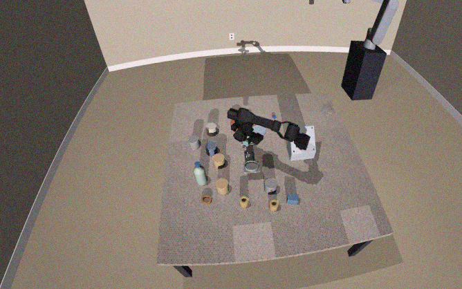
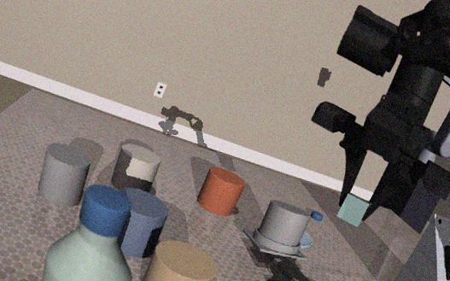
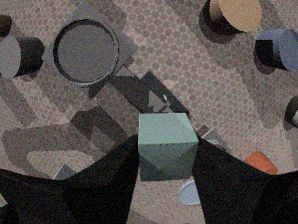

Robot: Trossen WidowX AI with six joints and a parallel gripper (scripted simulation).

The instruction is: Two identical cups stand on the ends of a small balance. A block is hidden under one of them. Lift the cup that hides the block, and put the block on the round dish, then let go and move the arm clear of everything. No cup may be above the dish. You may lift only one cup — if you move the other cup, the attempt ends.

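Now: the round light-blue dish 12 cm behind my gripper tip, 25 cm to the right of it and 16 cm below it. From my gripper tip the other things lie so: grey balance 2 cm behind, 2 cm to the right, 13 cm below; then blue cup 19 cm ahead, 11 cm to the right, 13 cm below; then orange cup 3 cm ahead, 29 cm to the right, 13 cm below.
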